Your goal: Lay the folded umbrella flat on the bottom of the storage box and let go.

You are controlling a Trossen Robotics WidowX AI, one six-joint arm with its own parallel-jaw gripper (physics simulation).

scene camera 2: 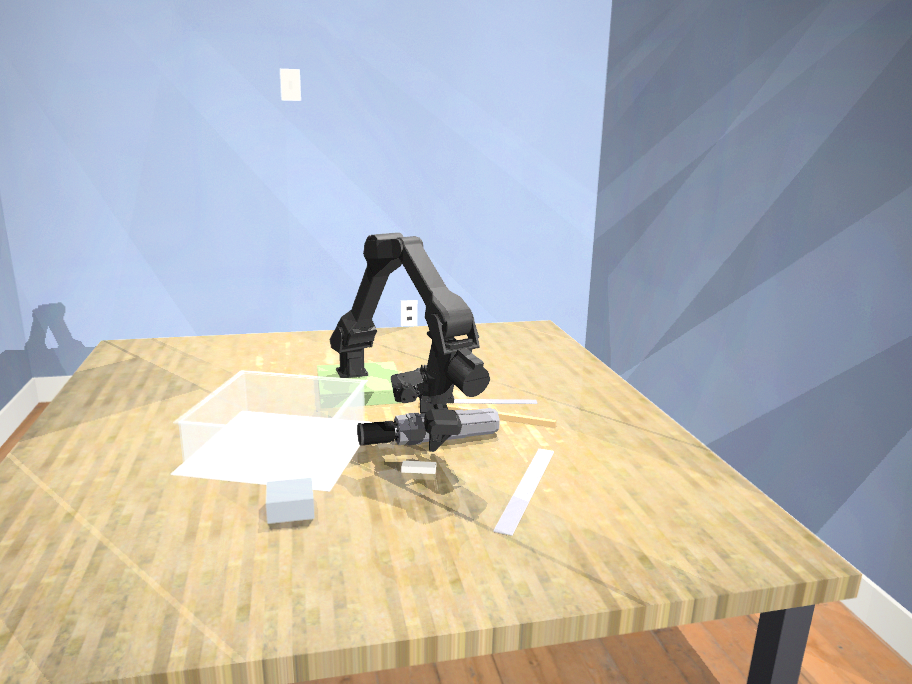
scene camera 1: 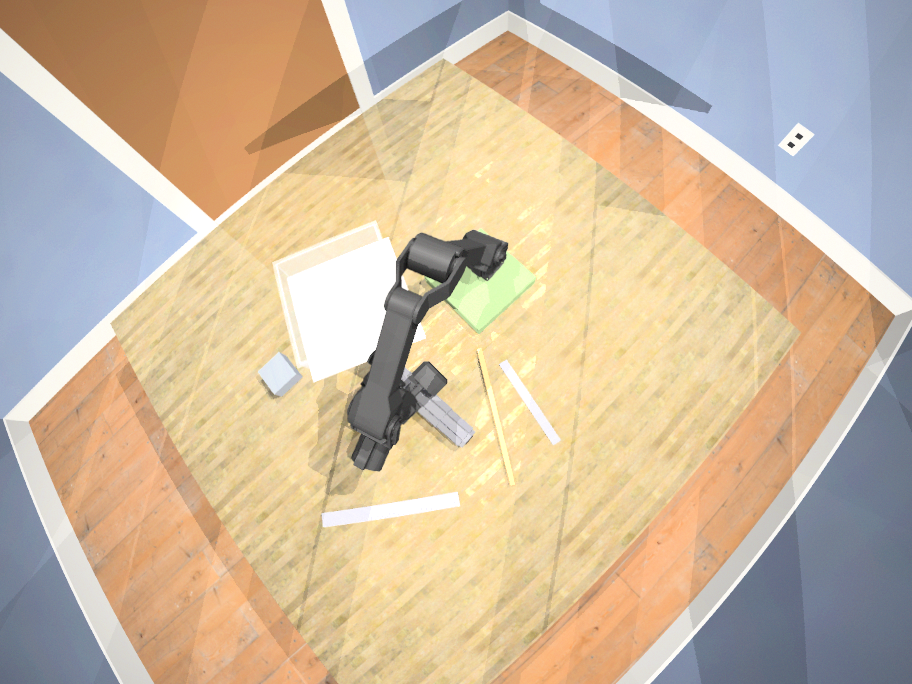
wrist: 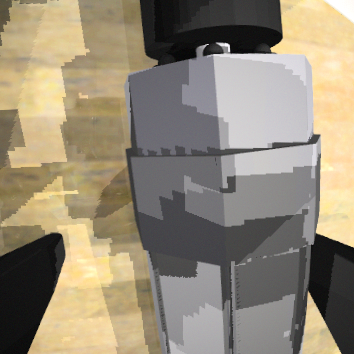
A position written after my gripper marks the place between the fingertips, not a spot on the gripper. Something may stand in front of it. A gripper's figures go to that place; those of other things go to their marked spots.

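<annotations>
Lens distances: my gripper (scene camera 2: 427,436), 137 cm from the lens; a folded umbrella (scene camera 2: 409,429), 134 cm from the lens.
</annotations>
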